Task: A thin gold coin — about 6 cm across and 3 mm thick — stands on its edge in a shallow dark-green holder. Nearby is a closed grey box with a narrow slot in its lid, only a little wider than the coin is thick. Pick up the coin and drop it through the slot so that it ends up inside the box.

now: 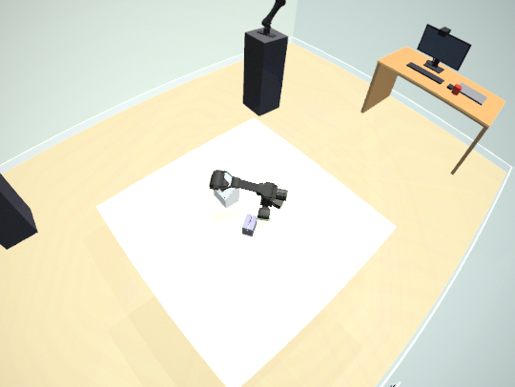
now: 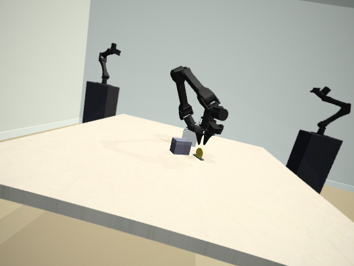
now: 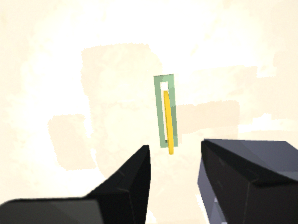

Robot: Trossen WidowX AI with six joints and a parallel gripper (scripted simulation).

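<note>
The gold coin is 50 mm below my gripper tip.
</note>
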